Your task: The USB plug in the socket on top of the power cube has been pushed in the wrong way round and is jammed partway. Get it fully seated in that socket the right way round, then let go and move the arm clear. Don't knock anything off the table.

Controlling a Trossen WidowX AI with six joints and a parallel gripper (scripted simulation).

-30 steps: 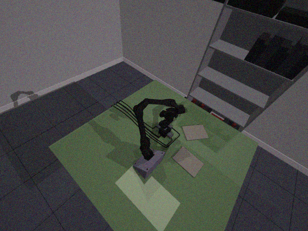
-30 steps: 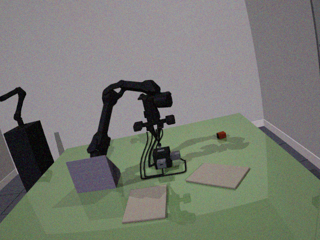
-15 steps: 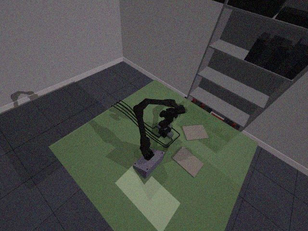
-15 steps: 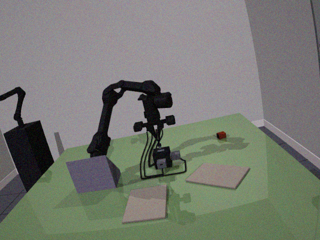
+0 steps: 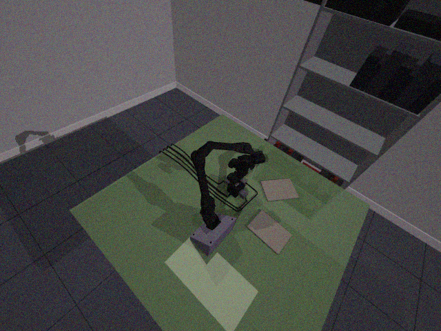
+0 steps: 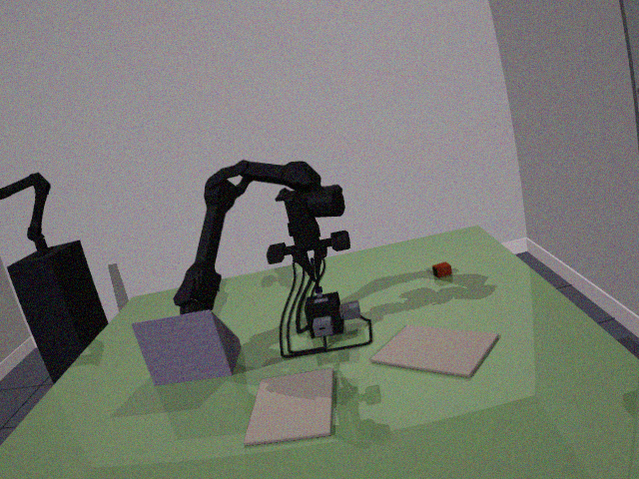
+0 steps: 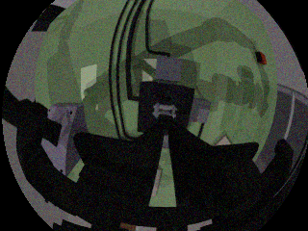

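Right now the USB plug is 20 mm below my gripper tip.
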